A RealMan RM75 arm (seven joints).
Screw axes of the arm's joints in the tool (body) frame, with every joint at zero. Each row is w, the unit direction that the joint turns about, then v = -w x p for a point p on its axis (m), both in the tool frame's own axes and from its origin. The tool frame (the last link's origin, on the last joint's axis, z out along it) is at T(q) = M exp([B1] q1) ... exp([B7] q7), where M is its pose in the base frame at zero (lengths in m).
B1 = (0, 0, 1, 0, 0, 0)
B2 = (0, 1, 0, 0.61, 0, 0)
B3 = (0, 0, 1, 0, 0, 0)
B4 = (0, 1, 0, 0.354, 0, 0)
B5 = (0, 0, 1, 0, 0, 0)
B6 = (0, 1, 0, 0.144, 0, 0)
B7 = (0, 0, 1, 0, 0, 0)
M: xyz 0 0 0.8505 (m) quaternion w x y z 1 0 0 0
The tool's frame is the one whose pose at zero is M.
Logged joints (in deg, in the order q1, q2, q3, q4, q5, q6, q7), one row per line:
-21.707, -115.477, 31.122, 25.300, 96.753, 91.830, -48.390
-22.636, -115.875, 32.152, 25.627, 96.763, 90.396, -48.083
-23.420, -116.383, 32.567, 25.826, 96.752, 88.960, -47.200
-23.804, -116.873, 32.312, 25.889, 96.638, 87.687, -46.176
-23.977, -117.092, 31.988, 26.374, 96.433, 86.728, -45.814
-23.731, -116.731, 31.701, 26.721, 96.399, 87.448, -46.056
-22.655, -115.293, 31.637, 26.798, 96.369, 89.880, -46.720
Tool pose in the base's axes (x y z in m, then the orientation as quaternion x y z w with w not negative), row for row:
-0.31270, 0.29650, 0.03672, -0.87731, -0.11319, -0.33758, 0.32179
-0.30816, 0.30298, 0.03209, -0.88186, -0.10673, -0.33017, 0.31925
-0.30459, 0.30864, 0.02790, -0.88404, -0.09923, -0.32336, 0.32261
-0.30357, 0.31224, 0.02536, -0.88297, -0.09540, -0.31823, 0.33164
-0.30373, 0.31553, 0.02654, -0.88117, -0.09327, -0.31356, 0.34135
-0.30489, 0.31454, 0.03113, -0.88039, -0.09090, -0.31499, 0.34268
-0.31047, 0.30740, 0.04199, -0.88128, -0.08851, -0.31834, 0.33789
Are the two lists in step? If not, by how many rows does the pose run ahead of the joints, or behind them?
They are in step.
